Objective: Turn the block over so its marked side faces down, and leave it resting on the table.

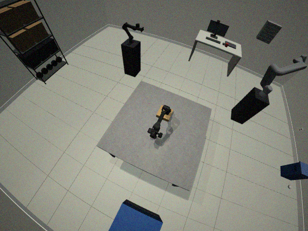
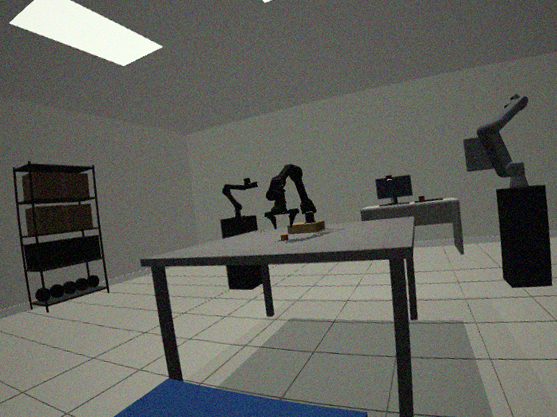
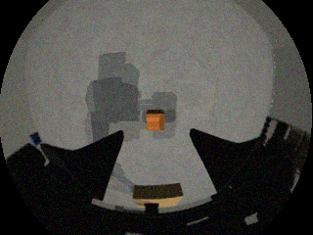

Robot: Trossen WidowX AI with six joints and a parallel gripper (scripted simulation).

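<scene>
My gripper tip is now 50 mm above the orange block and 10 mm past it.
</scene>
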